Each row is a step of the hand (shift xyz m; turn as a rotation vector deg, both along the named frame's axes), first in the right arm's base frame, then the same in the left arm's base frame.
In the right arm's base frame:
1: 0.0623 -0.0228 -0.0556 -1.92 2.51 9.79
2: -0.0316 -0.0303 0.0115 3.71 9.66 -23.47
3: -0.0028 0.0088 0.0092 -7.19 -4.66 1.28
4: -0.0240 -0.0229 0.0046 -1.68 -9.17 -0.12
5: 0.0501 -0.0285 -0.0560 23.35 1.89 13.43
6: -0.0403 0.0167 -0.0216 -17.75 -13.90 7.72
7: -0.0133 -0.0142 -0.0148 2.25 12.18 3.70
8: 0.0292 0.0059 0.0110 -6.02 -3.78 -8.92
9: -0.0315 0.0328 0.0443 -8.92 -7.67 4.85
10: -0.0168 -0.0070 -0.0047 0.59 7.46 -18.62
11: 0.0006 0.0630 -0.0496 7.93 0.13 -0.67
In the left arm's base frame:
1: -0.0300 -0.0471 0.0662 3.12 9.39 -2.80
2: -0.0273 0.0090 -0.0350 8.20 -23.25 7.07
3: 0.0094 0.0085 -0.0031 -4.05 0.63 -7.63
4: -0.0208 0.0027 -0.0261 -9.02 0.05 -2.37
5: -0.0348 -0.0486 0.0537 0.81 15.95 21.77
6: 0.0186 -0.0268 -0.0362 -12.16 6.17 -19.55
7: -0.0139 -0.0157 -0.0126 12.15 3.44 2.78
8: 0.0043 0.0141 0.0282 -3.76 -9.40 -5.26
9: 0.0372 0.0390 -0.0336 -6.74 4.09 -9.99
10: -0.0060 -0.0063 -0.0167 6.48 -18.71 3.26
11: 0.0603 -0.0517 0.0111 -0.49 0.25 7.94

